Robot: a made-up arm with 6 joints.
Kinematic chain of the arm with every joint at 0, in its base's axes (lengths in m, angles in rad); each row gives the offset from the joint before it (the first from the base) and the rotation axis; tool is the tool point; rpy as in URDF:
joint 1: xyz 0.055 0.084 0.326 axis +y
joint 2: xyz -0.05 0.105 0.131 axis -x
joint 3: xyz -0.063 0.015 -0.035 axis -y
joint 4: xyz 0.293 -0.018 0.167 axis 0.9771 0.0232 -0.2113
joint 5: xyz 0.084 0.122 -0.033 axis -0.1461 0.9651 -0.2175
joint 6: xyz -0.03 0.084 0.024 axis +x
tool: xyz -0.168 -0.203 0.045 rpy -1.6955 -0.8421 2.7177
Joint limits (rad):
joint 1: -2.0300..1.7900
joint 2: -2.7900..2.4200
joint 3: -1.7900..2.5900
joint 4: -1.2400..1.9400
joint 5: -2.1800..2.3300
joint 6: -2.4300..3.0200
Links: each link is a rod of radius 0.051 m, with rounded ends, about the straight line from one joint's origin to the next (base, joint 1, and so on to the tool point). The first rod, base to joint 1, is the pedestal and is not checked.
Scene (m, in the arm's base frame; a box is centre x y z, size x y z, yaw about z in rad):
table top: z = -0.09
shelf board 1: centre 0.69 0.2 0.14 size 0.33 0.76 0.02 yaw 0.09
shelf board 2: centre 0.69 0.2 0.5 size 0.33 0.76 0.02 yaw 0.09
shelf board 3: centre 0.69 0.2 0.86 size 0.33 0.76 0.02 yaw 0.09
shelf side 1: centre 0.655 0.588 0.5 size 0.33 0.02 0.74 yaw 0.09
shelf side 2: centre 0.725 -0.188 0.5 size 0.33 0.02 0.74 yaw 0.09
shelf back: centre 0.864 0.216 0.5 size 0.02 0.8 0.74 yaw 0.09
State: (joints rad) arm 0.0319 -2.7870 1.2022 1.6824 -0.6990 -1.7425
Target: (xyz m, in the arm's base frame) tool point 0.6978 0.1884 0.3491
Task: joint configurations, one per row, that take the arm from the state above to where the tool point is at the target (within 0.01 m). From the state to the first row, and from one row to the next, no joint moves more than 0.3 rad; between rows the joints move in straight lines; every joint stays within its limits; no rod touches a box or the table.
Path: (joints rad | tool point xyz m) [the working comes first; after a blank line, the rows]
Joints at the target: 0.4938 -2.1269 -1.0745 1.9400 -1.9113 -2.4300
Straight joint move there: clear.

1: 0.0896 -2.7045 0.9176 1.7146 -0.8505 -1.8284 | -0.3550 0.0087 0.1930
2: 0.1474 -2.6220 0.6330 1.7468 -1.0021 -1.9144 | -0.2454 -0.0897 0.1611
3: 0.2051 -2.5395 0.3484 1.7790 -1.1536 -2.0003 | -0.1020 -0.1712 0.1511
4: 0.2628 -2.4570 0.0639 1.8112 -1.3051 -2.0862 | 0.0700 -0.2177 0.1636
5: 0.3206 -2.3745 -0.2207 1.8434 -1.4567 -2.1722 | 0.2581 -0.2119 0.1957
6: 0.3783 -2.2920 -0.5053 1.8756 -1.6082 -2.2581 | 0.4422 -0.1418 0.2418
7: 0.4360 -2.2094 -0.7899 1.9078 -1.7598 -2.3441 | 0.5974 -0.0051 0.2948
8: 0.4938 -2.1269 -1.0745 1.9400 -1.9113 -2.4300 | 0.6978 0.1884 0.3491

